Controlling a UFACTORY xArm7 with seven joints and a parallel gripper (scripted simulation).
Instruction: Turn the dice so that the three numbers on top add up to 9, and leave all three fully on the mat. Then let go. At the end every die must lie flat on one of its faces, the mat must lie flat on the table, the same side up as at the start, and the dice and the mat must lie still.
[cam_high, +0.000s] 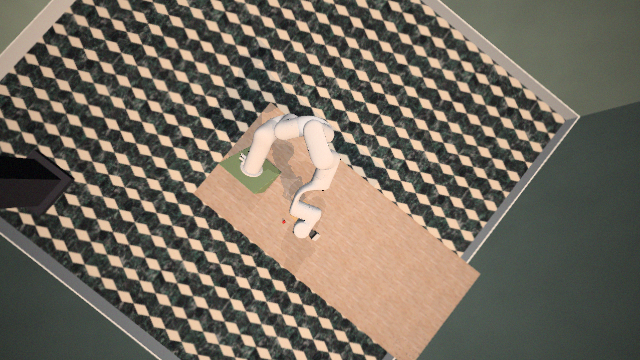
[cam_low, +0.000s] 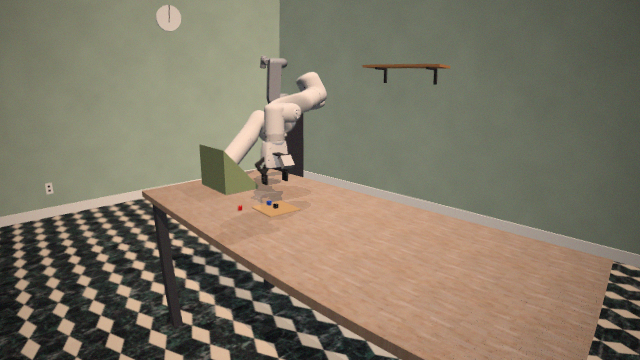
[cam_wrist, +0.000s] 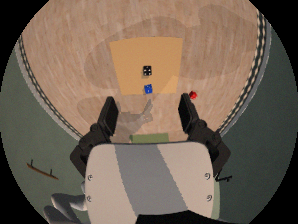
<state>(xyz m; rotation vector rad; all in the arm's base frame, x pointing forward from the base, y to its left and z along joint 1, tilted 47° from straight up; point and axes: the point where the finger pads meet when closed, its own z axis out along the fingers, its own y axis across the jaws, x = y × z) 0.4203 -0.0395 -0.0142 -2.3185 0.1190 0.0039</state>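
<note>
Right now my hand is 8 cm past the red die, 11 cm to the left of it and 11 cm above it. From my hand the other things lie so: black die (10 cm below); then blue die (5 cm behind, 10 cm below); then tan mat (11 cm below).
</note>
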